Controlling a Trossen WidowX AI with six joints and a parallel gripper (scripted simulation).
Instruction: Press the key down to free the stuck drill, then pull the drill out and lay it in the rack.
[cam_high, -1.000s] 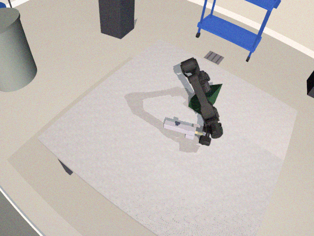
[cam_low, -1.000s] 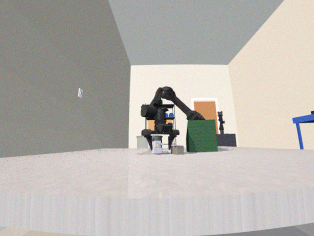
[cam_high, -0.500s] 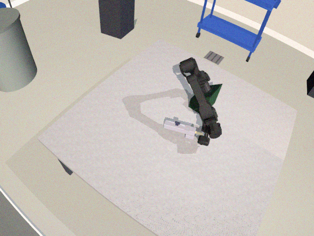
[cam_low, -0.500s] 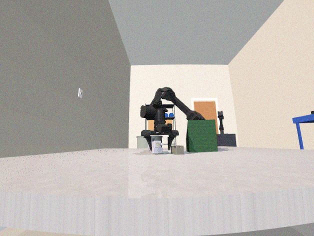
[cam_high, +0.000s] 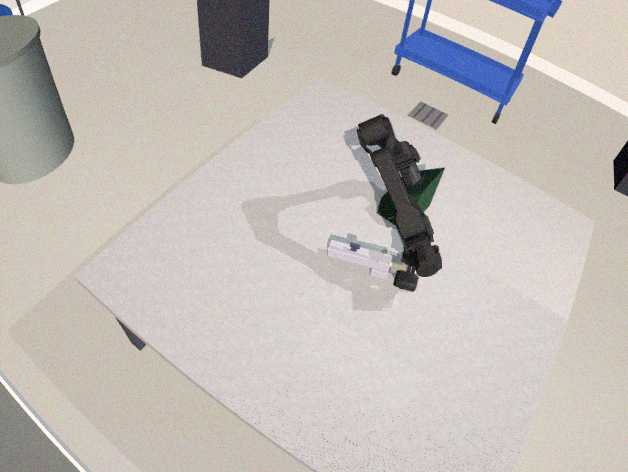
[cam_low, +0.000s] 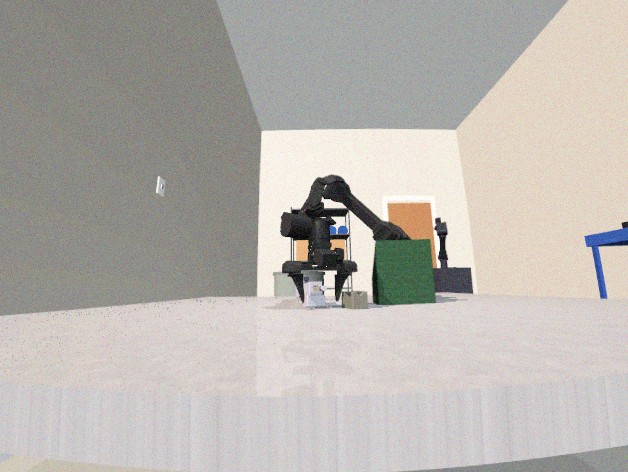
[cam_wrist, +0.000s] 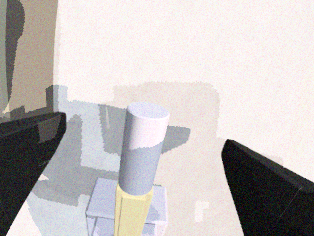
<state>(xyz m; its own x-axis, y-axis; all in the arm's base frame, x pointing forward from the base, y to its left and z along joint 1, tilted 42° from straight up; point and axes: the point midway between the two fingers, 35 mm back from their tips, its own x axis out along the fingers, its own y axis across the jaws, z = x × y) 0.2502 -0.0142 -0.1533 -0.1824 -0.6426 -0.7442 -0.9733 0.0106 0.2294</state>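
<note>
Right now my gripper tip is 4 cm to the left of the drill and 3 cm below it. Round my gripper tip: housing (13 cm to the right, 2 cm ahead, 2 cm above); key (16 cm to the right, 4 cm above, 2 cm ahead); rack (8 cm behind, 2 cm to the left).
</note>
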